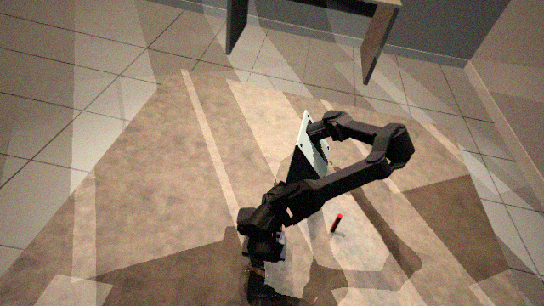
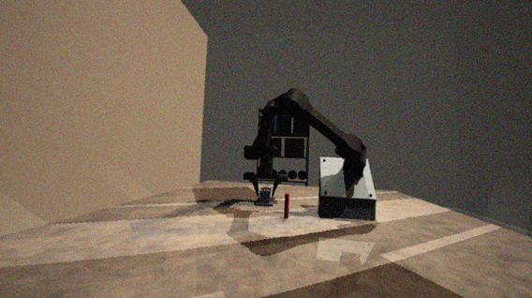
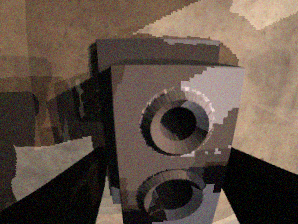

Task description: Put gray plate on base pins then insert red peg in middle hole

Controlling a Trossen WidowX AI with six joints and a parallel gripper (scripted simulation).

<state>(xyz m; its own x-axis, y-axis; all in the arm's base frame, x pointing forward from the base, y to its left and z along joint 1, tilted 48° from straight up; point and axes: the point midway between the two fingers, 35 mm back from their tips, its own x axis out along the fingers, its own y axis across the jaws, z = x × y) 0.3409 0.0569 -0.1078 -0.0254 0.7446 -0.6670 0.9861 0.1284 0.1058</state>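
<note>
My gripper tip is 20 mm above the flat base. The rest, counted from my gripper tip: red peg: 180 mm to the left, 120 mm behind, 20 mm above; gray plate: 20 mm above.
</note>
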